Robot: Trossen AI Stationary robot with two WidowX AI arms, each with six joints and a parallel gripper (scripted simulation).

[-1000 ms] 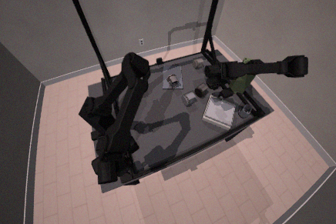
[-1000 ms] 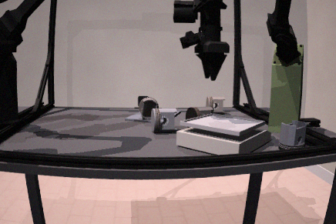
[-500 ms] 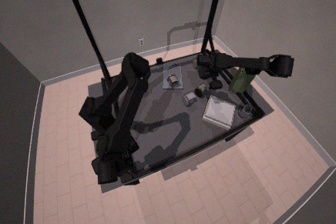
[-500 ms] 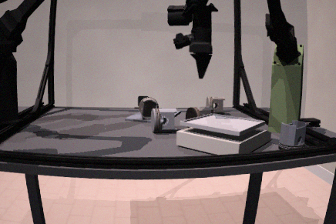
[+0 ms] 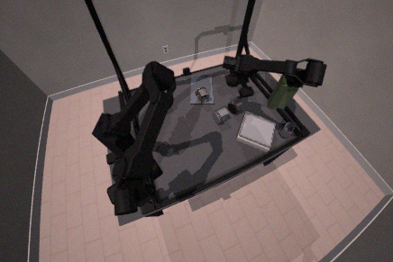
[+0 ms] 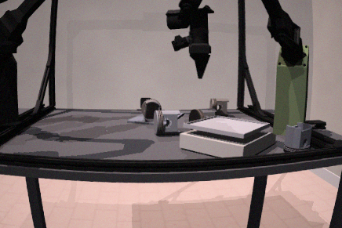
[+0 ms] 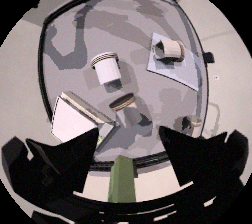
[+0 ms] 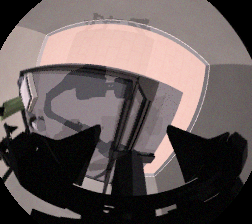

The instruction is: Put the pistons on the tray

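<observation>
Now: the white scale pan 20 cm ahead of my left hand, 15 cm below it and 5 cm to the left of it. The rest, counted from my left hand: flat grey steel tray 21 cm behind, 20 cm below, 12 cm to the right; then piston 26 cm behind, 16 cm below, 12 cm to the left.
</observation>
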